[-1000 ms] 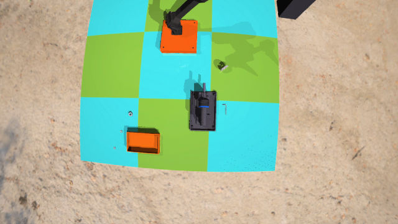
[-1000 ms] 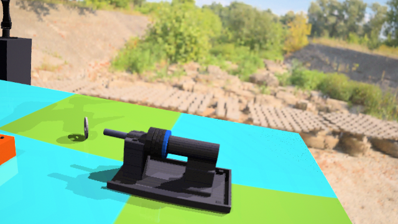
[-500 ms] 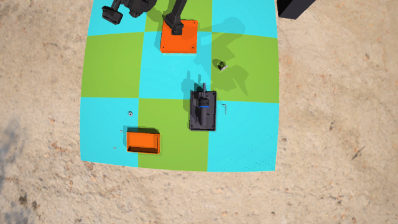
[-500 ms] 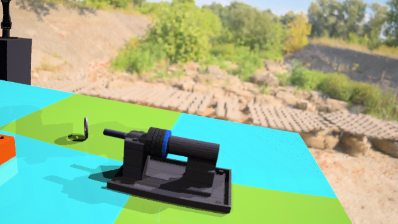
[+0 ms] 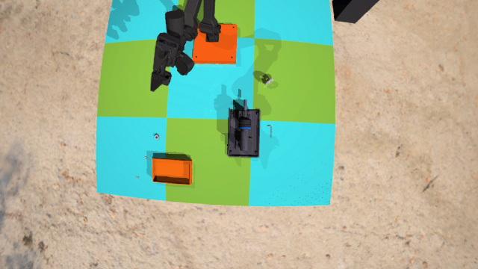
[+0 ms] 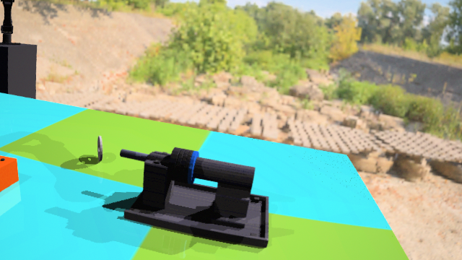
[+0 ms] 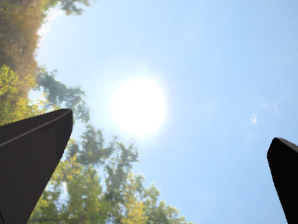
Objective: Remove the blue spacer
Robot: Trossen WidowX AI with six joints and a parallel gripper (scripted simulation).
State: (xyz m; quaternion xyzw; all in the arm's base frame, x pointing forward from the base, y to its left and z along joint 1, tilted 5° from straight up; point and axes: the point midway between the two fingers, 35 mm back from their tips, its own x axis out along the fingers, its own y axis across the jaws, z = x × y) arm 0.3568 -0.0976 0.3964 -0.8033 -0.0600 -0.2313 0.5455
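Now: the shaft 400 mm below my gripper tip, 260 mm to the left of it and 90 mm ahead of it. Also, from my gripper tip: blue spacer (400 mm below, 260 mm to the left, 110 mm ahead); black spacer (400 mm below, 260 mm to the left, 100 mm ahead); nut (470 mm below, 180 mm to the right, 160 mm ahead).
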